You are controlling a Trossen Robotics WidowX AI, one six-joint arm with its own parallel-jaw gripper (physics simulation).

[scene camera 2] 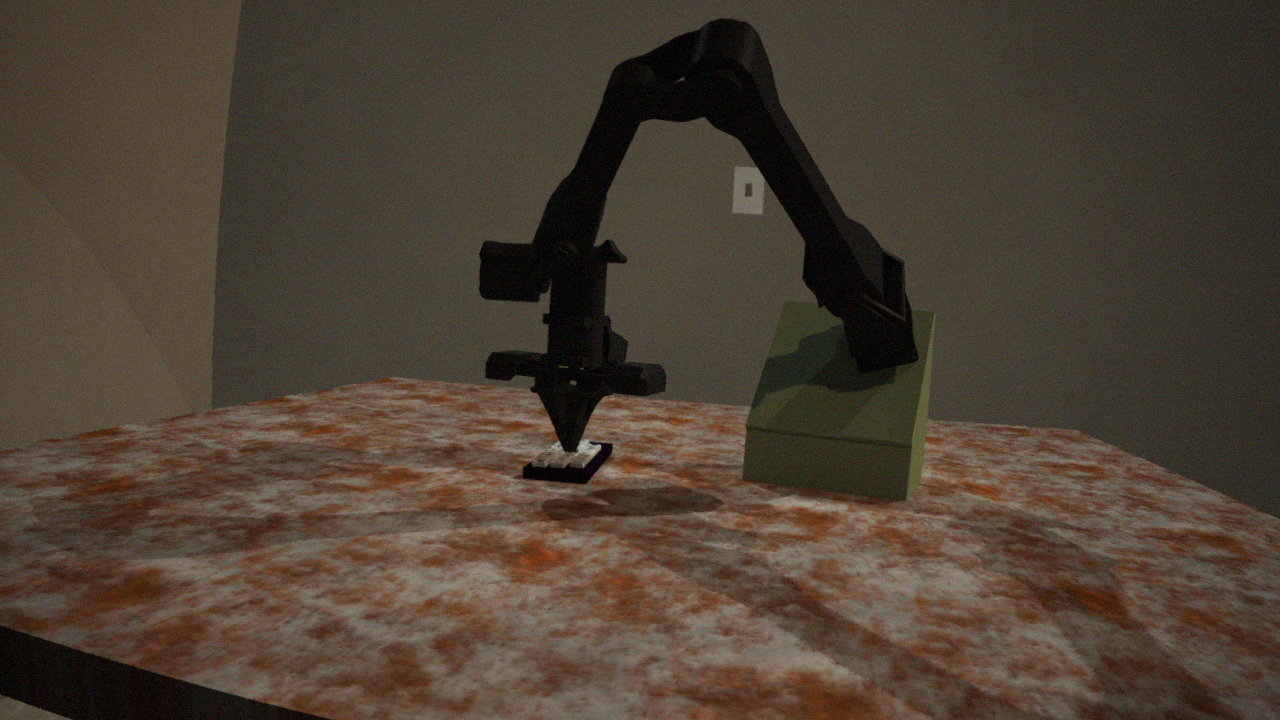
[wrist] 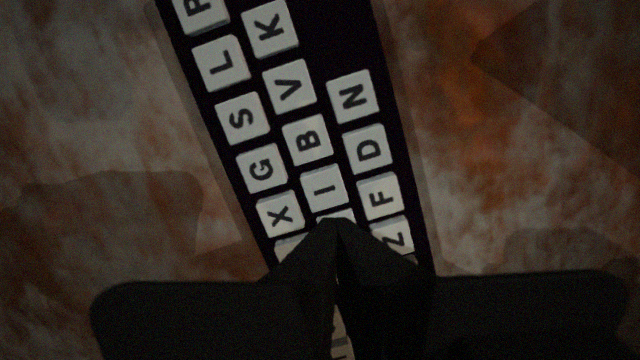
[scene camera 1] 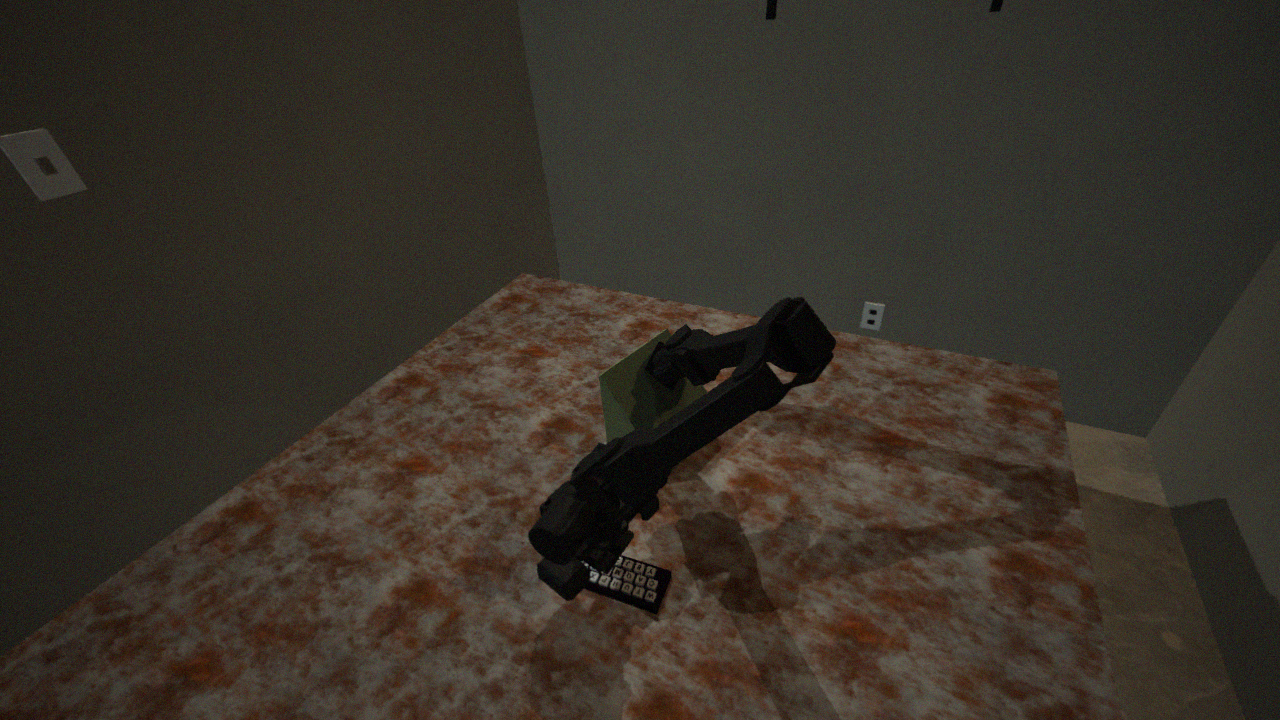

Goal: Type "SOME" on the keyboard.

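Seen in the pictures: gripper, fingertip midpoint: (scene camera 2: 569, 453) (wrist: 334, 229) (scene camera 1: 606, 570); arm's base, origin of the base link: (scene camera 2: 882, 344) (scene camera 1: 665, 366).
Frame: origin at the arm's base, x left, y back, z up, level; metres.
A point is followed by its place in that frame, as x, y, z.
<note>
The black keyboard (scene camera 1: 664, 589) @[0.133, -0.310, -0.139] (scene camera 2: 594, 462) @[0.074, -0.286, -0.138] (wrist: 340, 40) @[-0.017, -0.303, -0.138] with white letter keys lies flat on the table. My gripper (scene camera 2: 571, 447) @[0.044, -0.319, -0.137] (wrist: 334, 229) @[0.044, -0.319, -0.137] is shut and empty, pointing straight down, with its tips at the keys. In the wrist view the tips cover most of a middle-row key (wrist: 349, 215) @[0.040, -0.313, -0.136] next to the I key (wrist: 324, 188) @[0.027, -0.319, -0.133]; its letter is hidden. The S key (wrist: 242, 118) @[-0.002, -0.338, -0.133] is in the left row, beyond the G key (wrist: 262, 169) @[0.015, -0.337, -0.133]. The fingers hide the near part of the keyboard. The O, M and E keys cannot be read in the wrist view.
A green block with a sloped top (scene camera 1: 626, 385) @[-0.031, -0.085, 0.010] (scene camera 2: 832, 411) @[0.049, -0.051, -0.070] stands at the arm's base. The arm reaches from it over the mottled red and grey table (scene camera 1: 429, 555) @[-0.223, -0.398, -0.149] (scene camera 2: 402, 591) @[0.489, -0.306, -0.149]. Walls stand beyond the table.
</note>
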